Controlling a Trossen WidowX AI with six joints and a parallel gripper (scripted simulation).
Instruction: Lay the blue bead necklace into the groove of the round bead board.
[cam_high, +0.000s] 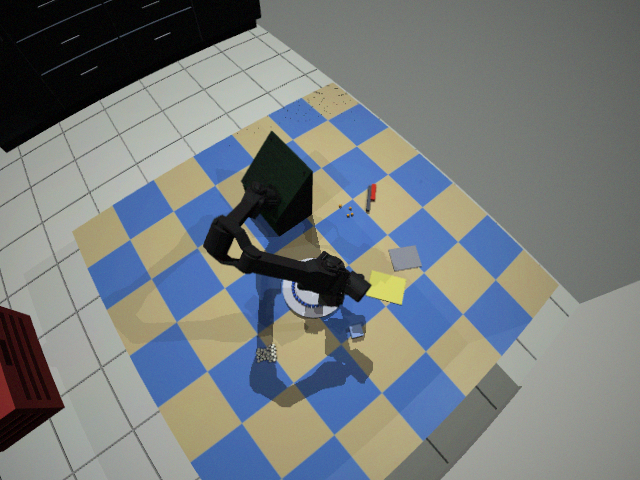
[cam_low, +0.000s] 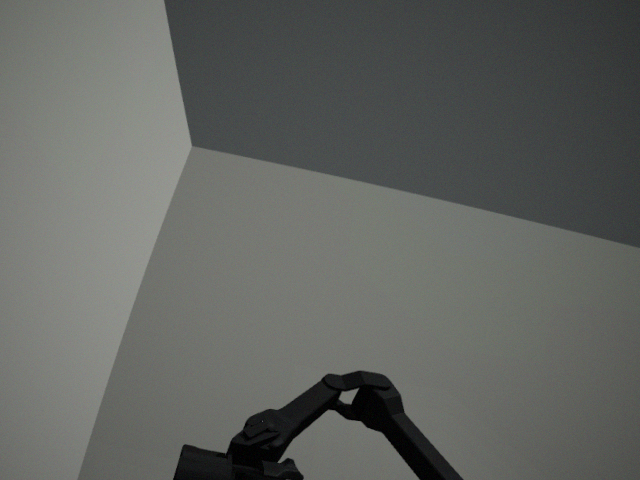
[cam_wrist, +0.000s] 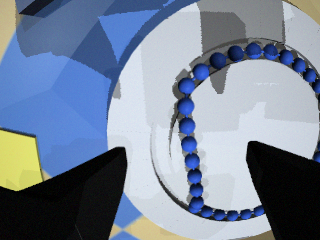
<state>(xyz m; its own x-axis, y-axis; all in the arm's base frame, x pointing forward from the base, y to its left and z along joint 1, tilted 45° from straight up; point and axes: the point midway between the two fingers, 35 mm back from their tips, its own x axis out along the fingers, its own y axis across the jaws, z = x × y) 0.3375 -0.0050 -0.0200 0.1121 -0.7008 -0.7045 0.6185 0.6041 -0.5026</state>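
Now: the round white bead board 40 mm below my gripper tip, 40 mm behind it and 30 mm to the right of it. The rest, counted from my gripper tip: small blue cube: 150 mm ahead, 40 mm below, 10 mm to the left; then grey square: 290 mm to the left, 50 mm below, 30 mm ahead; then yellow pad: 170 mm to the left, 80 mm ahead, 50 mm below.
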